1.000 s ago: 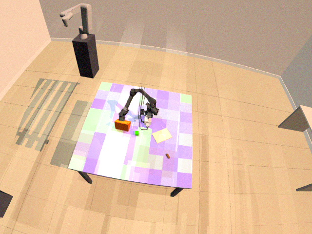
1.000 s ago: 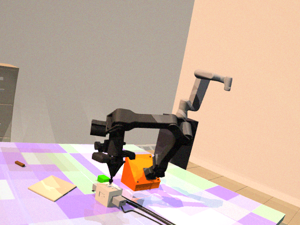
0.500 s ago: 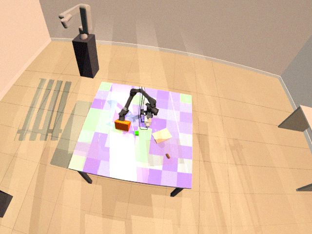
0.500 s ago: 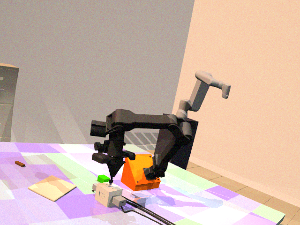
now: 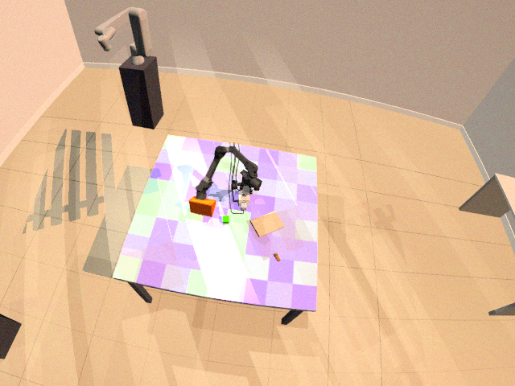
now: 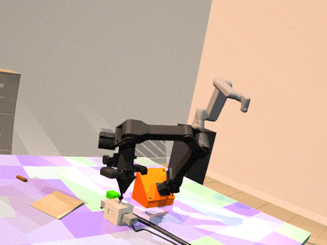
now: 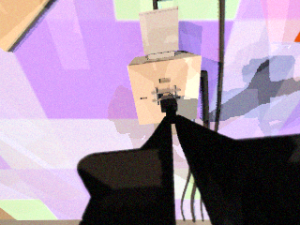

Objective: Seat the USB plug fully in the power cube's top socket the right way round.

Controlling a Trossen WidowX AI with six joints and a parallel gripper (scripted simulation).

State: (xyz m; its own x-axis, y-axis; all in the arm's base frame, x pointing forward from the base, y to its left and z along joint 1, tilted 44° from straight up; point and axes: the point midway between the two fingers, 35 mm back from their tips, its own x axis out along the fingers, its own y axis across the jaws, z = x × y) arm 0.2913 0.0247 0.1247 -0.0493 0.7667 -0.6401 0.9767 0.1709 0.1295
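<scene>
My gripper tip is 2 cm above the dark USB plug. Round my gripper tip: small green block: 19 cm to the right, 11 cm below, 8 cm behind; flat tan board: 20 cm ahead, 14 cm to the right, 12 cm below; socket: 5 cm below.
</scene>
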